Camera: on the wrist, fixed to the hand. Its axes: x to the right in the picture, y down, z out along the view.
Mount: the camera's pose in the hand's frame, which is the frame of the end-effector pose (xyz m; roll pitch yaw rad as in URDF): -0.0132 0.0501 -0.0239 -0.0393 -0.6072 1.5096
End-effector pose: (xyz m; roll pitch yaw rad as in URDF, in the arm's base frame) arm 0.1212 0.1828 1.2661 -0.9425 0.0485 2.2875
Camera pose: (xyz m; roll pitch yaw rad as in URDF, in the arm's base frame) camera 0.1240 0.1642 1.2122 -0.0404 0.3362 -2.4612
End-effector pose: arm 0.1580 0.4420 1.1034 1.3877 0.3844 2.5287
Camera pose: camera 0.1355 0.4180 1.1500 2.2385 -0.9696 1.7133
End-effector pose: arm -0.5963 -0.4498 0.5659 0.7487 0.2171 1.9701
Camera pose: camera -0.6415 -0.4790 0.5849 0.8289 -1.2292 2.6558
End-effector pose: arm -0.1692 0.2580 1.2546 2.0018 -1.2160 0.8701
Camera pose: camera -0.2063 0.2152 1.2615 -1.9573 -0.2249 -1.1891
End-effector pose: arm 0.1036 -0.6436 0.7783 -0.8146 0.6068 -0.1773
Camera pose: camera 0.0663 -0.6196 0.7424 0.5350 0.1982 1.4706
